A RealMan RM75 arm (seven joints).
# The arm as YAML. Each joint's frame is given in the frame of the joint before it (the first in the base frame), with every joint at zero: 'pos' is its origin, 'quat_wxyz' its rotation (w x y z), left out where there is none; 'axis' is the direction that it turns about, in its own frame. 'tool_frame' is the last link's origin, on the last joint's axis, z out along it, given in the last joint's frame.
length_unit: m
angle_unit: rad
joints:
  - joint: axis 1
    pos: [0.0, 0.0, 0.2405]
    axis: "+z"
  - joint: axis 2
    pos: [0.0, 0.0, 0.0]
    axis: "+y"
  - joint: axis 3
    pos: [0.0, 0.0, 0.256]
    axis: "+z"
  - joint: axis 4
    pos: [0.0, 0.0, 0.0]
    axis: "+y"
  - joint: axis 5
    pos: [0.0, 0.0, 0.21]
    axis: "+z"
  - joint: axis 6
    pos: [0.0, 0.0, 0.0]
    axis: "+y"
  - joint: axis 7
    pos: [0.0, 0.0, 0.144]
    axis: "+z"
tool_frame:
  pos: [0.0, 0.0, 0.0]
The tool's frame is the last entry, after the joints.
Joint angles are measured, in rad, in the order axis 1, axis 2, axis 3, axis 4, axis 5, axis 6, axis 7. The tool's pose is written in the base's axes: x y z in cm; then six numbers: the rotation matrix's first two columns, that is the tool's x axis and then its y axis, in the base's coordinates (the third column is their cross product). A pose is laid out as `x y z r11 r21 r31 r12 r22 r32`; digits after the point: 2 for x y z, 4 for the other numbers.
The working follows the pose.
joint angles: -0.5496, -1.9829, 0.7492, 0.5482, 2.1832, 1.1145, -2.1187
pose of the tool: -33.92 36.18 1.60 0.3133 0.8289 0.4635 0.9468 -0.2343 -0.2208
Where each joint sits with the arm in this pose, in the base's axes (m; each line is computed from the numbers above, not from the rounded line before):
axis 1: 0.0000 0.0000 0.2405
axis 2: 0.0000 0.0000 0.2405
axis 3: -0.2000 0.1225 0.1380
axis 4: -0.2000 0.1225 0.1380
axis 5: -0.3285 0.2886 0.1396
axis 6: -0.3285 0.2886 0.1396
axis 7: -0.3392 0.3618 0.0160
the tool: -0.3392 0.3618 0.0160

